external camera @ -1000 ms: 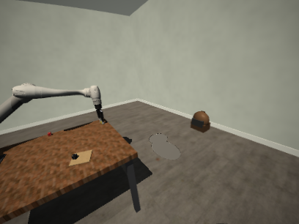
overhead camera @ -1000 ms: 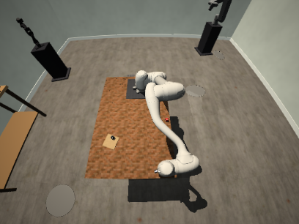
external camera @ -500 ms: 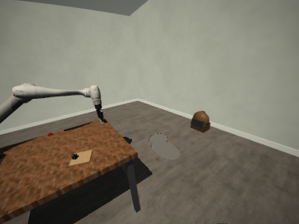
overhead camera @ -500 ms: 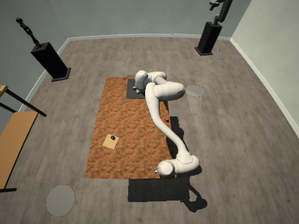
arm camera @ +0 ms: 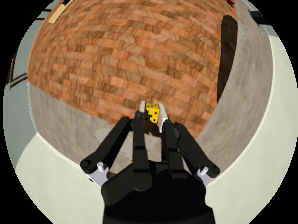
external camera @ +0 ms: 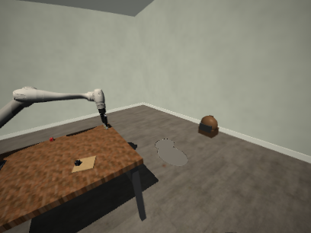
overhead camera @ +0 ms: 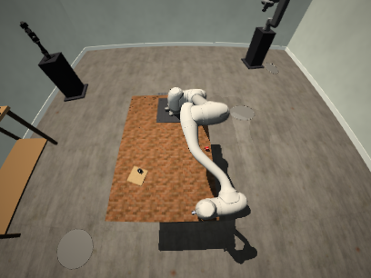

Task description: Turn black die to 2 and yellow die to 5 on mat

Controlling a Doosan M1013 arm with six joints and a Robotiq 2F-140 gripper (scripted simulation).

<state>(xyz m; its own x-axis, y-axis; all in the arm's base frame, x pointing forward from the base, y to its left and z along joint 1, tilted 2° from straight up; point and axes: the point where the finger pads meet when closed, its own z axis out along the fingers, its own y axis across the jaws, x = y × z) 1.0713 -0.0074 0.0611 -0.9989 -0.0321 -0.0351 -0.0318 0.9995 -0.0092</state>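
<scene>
Now: the tan mat 380 mm behind my hand, 460 mm to the right of it and 30 mm below it. Also, from my hand: black die (420 mm behind, 430 mm to the right, 20 mm below); then yellow die (20 mm below); then red die (520 mm behind, 210 mm to the left, 20 mm below).
</scene>
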